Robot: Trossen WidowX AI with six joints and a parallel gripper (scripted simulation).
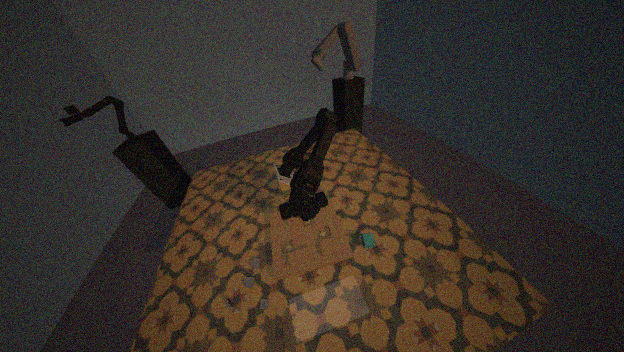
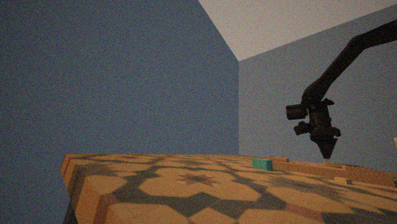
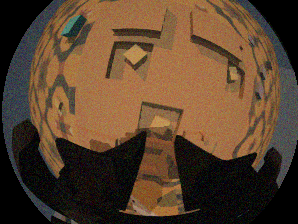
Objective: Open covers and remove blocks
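Now: gripper tip 50 mm short of the tan puzzle board, 30 mm above it and 10 mm to the left of it. The rest, counted from my gripper tip: teal block (200 mm ahead, 170 mm to the left, 30 mm below).
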